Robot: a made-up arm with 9 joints.
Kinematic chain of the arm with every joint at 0, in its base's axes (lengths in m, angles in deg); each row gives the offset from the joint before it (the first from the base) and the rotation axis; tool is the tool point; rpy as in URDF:
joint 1: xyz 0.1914 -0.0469 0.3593 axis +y
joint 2: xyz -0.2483 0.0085 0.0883 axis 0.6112 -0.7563 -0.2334
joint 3: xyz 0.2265 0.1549 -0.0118 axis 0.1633 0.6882 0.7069
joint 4: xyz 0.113 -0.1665 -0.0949 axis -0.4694 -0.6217 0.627
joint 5: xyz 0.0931 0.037 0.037 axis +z
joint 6: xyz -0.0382 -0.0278 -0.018 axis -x
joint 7: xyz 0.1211 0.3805 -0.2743 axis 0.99 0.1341 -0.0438
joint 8: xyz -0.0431 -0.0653 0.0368 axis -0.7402 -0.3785 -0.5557
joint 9: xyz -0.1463 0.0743 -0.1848 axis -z
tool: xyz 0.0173 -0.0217 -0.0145 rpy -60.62 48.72 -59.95
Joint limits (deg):
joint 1: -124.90..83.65
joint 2: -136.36..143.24
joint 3: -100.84..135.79
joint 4: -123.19..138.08
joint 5: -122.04..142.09
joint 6: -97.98..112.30
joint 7: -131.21..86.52
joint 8: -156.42..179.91
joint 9: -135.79..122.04
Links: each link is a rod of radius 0.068 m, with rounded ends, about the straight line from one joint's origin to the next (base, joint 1, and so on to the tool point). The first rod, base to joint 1, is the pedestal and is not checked.
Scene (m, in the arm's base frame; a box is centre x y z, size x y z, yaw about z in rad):
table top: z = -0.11
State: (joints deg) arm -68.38 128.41 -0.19 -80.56 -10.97 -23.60 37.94 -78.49 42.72
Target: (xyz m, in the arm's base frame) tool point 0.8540 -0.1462 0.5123
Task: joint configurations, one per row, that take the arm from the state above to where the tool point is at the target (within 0.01 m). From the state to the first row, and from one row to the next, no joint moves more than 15 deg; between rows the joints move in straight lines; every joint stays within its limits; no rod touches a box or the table.
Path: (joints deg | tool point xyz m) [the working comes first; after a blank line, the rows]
Joints at the target: 5.09 62.07 6.67 -118.37 -55.96 -45.25 39.85 -64.67 39.85
Straight joint move there: clear.

1: -53.69 115.14 1.18 -88.12 -19.97 -27.93 38.32 -75.73 42.15 | -0.4693 -0.5765 0.6474
2: -38.99 101.87 2.55 -95.68 -28.97 -32.26 38.71 -72.96 41.57 | -0.1837 -0.5152 0.9868
3: -24.30 88.60 3.92 -103.25 -37.97 -36.59 39.09 -70.20 41.00 | 0.2499 -0.4044 1.0939
4: -9.60 75.33 5.30 -110.81 -46.96 -40.92 39.47 -67.44 40.42 | 0.6557 -0.2705 0.9110
5: 5.09 62.07 6.67 -118.37 -55.96 -45.25 39.85 -64.67 39.85 | 0.8540 -0.1462 0.5124

